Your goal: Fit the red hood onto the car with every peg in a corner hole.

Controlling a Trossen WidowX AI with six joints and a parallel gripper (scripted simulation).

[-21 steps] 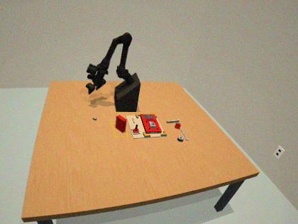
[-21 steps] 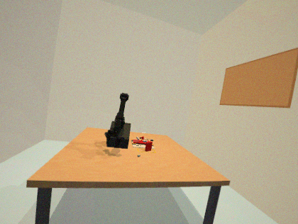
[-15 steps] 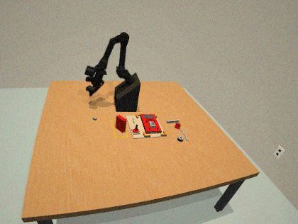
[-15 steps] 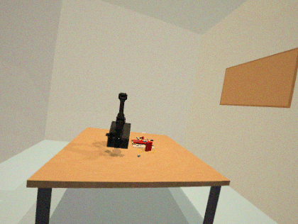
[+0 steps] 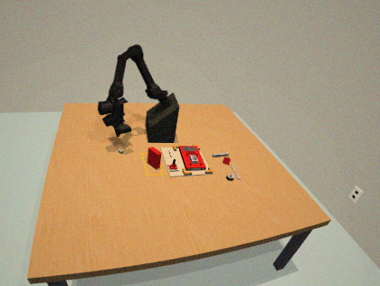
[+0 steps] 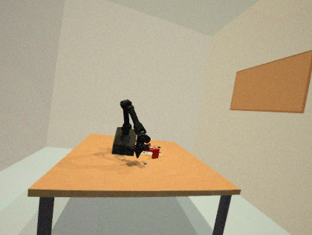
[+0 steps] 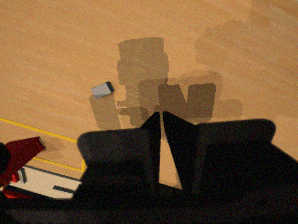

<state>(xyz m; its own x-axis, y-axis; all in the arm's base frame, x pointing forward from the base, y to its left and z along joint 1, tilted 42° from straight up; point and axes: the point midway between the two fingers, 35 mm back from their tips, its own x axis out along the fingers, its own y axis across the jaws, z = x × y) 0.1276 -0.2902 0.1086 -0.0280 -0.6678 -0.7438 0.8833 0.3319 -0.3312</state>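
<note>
Right now the red hood is 200 mm ahead of my gripper tip, 180 mm to the left of it and 10 mm below it. The rest, counted from my gripper tip: wheel 320 mm ahead, 560 mm to the left, 50 mm below; grey bar 120 mm ahead, 580 mm to the left, 50 mm below.
</note>
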